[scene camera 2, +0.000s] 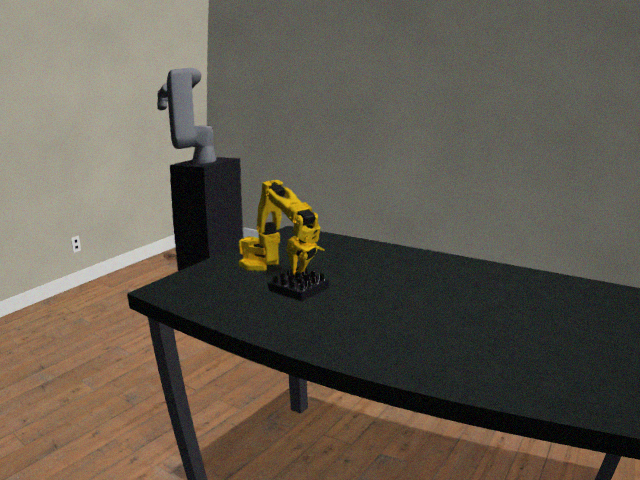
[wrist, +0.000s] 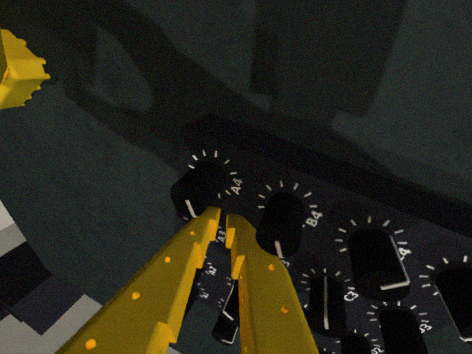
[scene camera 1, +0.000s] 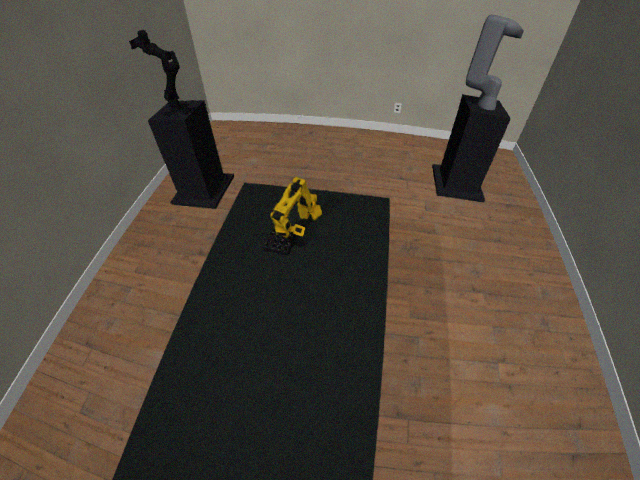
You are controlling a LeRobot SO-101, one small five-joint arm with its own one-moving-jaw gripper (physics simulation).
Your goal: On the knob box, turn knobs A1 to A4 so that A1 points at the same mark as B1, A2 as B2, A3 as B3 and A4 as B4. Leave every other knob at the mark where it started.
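Observation:
The black knob box lies on the dark table in front of the arm. My gripper is shut and empty, its tips over the box just below knob A4 and left of knob B4 in the wrist view. Knob A4 has its white line toward the lower left. Knob B4 has its line pointing down, slightly right. The jaws hide A3 and most of B3. Labels A2 and A1 show beyond them, but their knobs are hidden. Another B knob is partly hidden; I cannot tell which.
Knob C4, knob C3 and knob D3 stand right of the jaws. The dark table extends past the box. A grey arm and a black arm stand on pedestals beyond the table.

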